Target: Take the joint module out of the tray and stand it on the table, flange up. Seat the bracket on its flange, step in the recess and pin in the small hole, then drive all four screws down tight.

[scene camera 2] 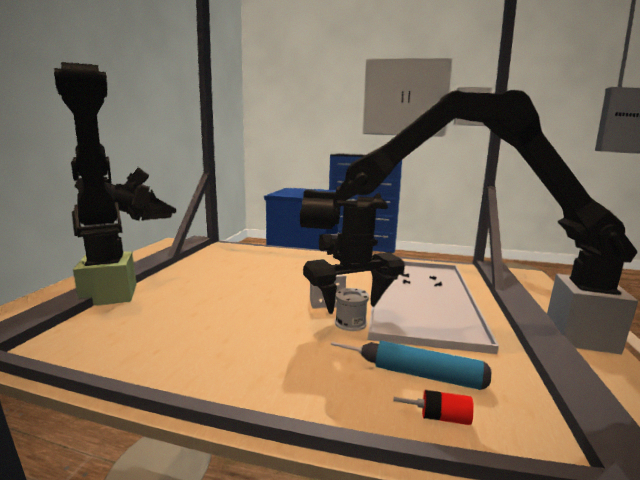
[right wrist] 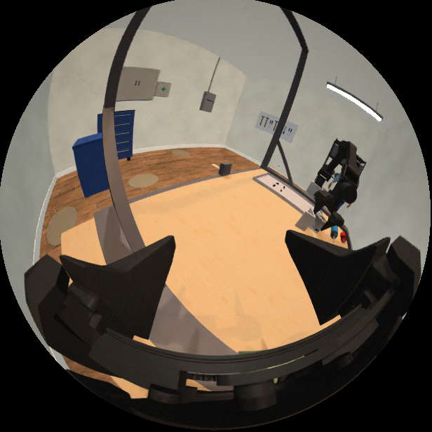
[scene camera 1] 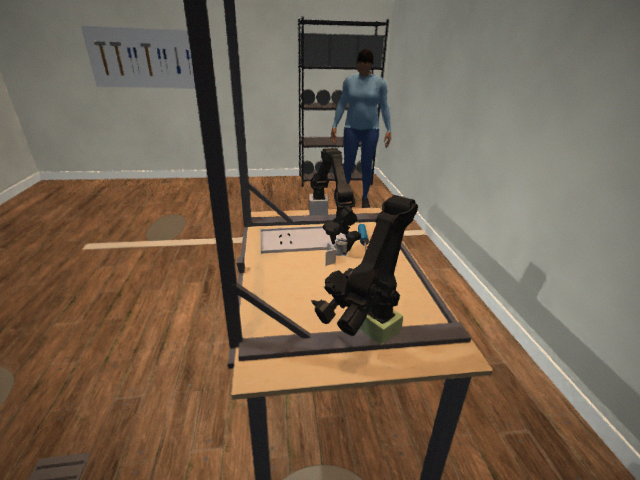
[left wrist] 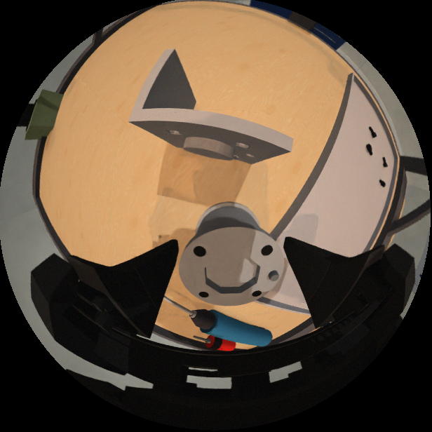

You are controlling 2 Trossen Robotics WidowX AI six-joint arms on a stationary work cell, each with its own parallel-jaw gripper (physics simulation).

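Frame: origin at the left arm's base, x ahead, y left, z up, level; metres.
Seen in the pictures: left gripper, fingertip midpoint: point(scene camera 2: 352, 309) point(scene camera 1: 340, 247); right gripper, fingertip midpoint: point(scene camera 2: 173, 213) point(scene camera 1: 320, 291); left arm's base, origin of the base link: point(scene camera 2: 593, 286) point(scene camera 1: 318, 197); right arm's base, origin of the base link: point(scene camera 2: 104, 259) point(scene camera 1: 381, 314).
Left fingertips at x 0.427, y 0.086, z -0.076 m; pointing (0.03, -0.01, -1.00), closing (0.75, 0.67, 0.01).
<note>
Offsets run from my left fingertips to a thing's middle.
The grey joint module {dx +0.000, dy +0.004, dz +0.005 m} point(scene camera 2: 351, 316) point(left wrist: 230, 272) stands upright on the table beside the tray {dx -0.126, dy -0.168, dz -0.019 m} point(scene camera 2: 439, 315) point(left wrist: 327, 210), flange up, with its recess, screw holes and small hole showing in the left wrist view. My left gripper point(scene camera 2: 352, 308) point(left wrist: 232, 244) is open, pointing down, with one finger on each side of the module. The grey L-shaped bracket {dx +0.069, dy -0.063, dz +0.008 m} point(scene camera 1: 330, 257) point(scene camera 2: 316, 297) point(left wrist: 215, 120) stands on the table just beyond the module, its round step and holes facing it. Several black screws {dx -0.161, dy -0.240, dz -0.018 m} point(scene camera 2: 438, 284) point(left wrist: 372, 132) are in the tray. My right gripper point(right wrist: 231, 239) is open and empty, far from the parts.
A blue driver {dx -0.113, dy +0.123, dz -0.007 m} point(scene camera 2: 434, 364) point(left wrist: 240, 327) lies on the table near the module, its shaft pointing left in scene camera 2. A shorter red and black driver {dx -0.153, dy +0.209, dz -0.010 m} point(scene camera 2: 457, 408) point(left wrist: 227, 344) lies beside it. Dark frame rails point(scene camera 2: 248, 418) border the table, with uprights and diagonal braces.
</note>
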